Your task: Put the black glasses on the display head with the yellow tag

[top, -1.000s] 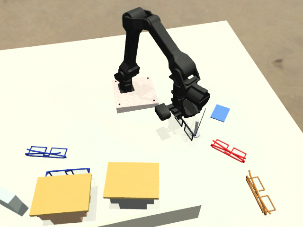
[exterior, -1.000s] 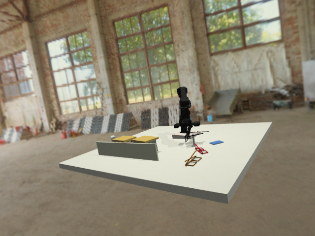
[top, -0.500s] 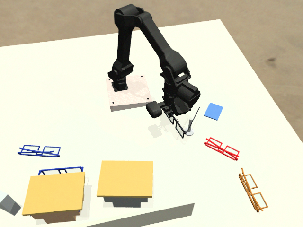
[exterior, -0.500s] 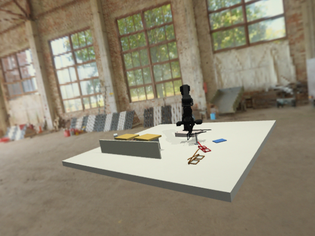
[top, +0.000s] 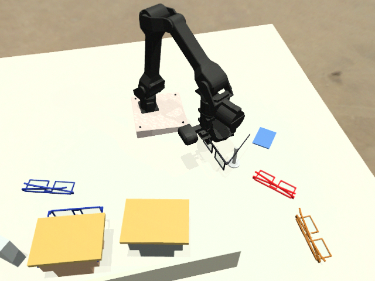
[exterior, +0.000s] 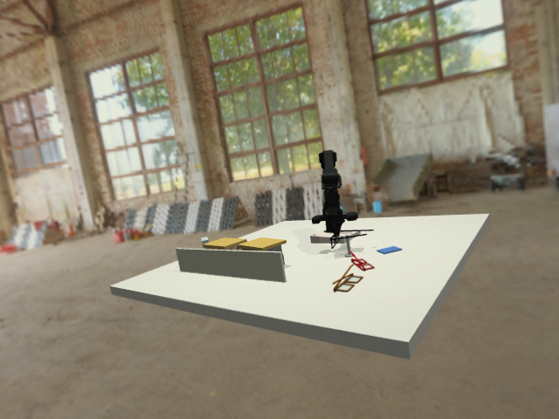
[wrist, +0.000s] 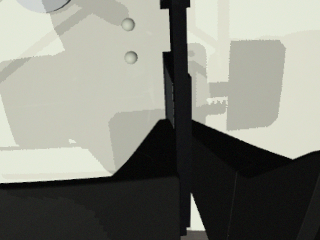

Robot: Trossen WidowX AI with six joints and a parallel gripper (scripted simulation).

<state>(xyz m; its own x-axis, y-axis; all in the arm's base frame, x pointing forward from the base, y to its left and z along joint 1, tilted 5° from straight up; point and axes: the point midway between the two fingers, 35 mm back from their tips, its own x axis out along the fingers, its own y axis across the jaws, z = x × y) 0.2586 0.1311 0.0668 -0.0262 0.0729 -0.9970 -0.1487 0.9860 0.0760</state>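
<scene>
The grey post lies 60 mm ahead of my gripper tip, 70 mm to the left of it and 40 mm below it. The rest, counted from my gripper tip: blue square 210 mm to the left, 60 mm below; wall panel 330 mm ahead, 350 mm to the right, 10 mm below.
</scene>
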